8 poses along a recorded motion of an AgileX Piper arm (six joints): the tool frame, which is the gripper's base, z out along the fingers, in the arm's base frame.
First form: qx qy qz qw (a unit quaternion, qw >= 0); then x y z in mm.
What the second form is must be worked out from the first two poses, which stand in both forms.
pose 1, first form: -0.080 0.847 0.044 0.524 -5.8 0.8 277.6
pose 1, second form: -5.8 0.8 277.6 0.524 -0.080 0.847 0.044
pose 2, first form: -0.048 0.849 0.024 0.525 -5.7 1.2 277.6
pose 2, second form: -5.7 1.2 277.6 0.525 -0.048 0.849 0.024
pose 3, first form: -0.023 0.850 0.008 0.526 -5.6 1.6 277.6
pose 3, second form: -5.6 1.6 277.6 0.526 -0.023 0.850 0.008
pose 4, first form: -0.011 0.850 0.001 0.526 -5.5 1.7 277.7
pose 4, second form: -5.5 1.7 277.7 0.526 -0.011 0.850 0.001
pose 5, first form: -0.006 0.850 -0.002 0.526 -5.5 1.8 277.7
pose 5, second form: -5.5 1.8 277.7 0.526 -0.006 0.850 -0.002
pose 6, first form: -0.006 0.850 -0.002 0.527 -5.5 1.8 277.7
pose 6, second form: -5.5 1.8 277.7 0.527 -0.006 0.850 -0.002
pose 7, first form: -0.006 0.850 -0.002 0.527 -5.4 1.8 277.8
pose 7, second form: -5.4 1.8 277.8 0.527 -0.006 0.850 -0.002
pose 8, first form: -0.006 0.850 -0.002 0.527 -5.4 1.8 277.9
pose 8, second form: -5.4 1.8 277.9 0.527 -0.006 0.850 -0.002
